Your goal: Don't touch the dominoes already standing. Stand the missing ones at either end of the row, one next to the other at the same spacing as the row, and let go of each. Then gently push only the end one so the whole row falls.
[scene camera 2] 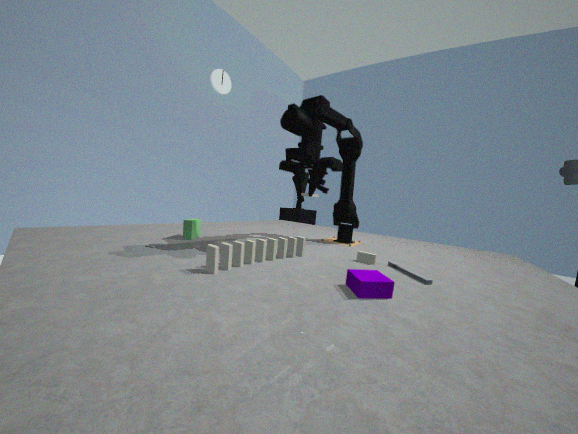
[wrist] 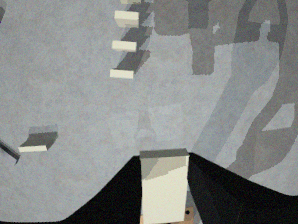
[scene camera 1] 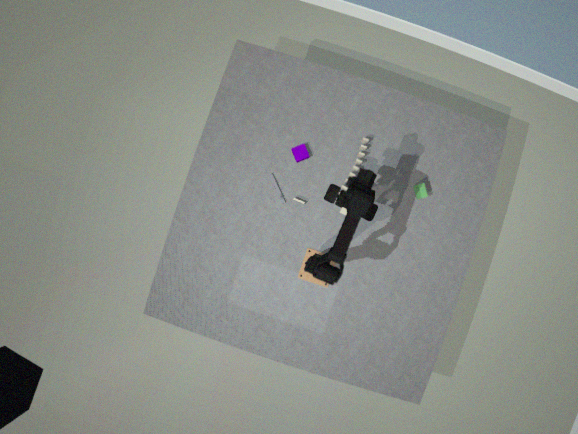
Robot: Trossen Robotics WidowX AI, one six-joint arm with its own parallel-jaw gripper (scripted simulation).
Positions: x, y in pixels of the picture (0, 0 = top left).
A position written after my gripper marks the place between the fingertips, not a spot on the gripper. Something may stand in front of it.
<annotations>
My gripper (scene camera 2: 306, 195) holds a cream domino.
</annotations>
